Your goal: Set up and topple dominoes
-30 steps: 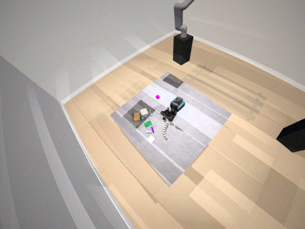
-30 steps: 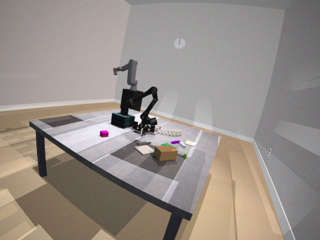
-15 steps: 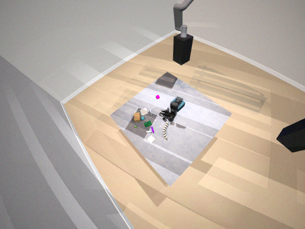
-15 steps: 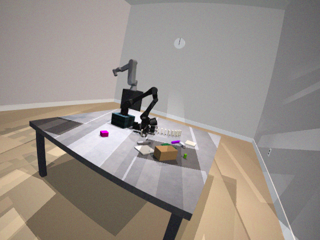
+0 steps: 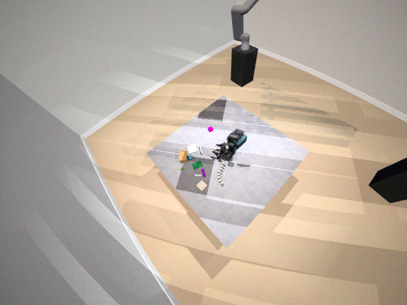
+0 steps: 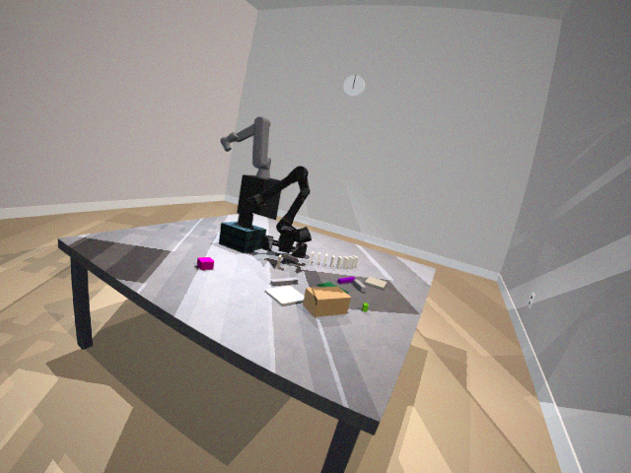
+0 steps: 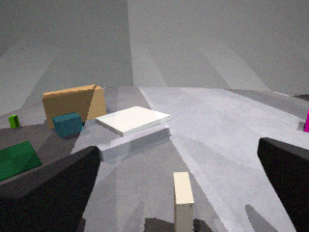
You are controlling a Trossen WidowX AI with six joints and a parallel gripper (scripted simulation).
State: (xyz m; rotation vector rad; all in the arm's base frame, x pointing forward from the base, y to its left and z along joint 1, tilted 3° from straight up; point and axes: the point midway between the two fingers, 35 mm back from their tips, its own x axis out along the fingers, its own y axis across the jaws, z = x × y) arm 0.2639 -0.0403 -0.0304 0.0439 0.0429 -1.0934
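Right now the grey bar is 11 cm ahead of my gripper tip, 10 cm to the right of it and 6 cm below it. The rest, counted from my gripper tip: green card (24 cm ahead, 7 cm below, 2 cm to the left); teal cube (25 cm ahead, 9 cm to the right, 6 cm below); white flat tile (18 cm to the right, 17 cm ahead, 7 cm below).
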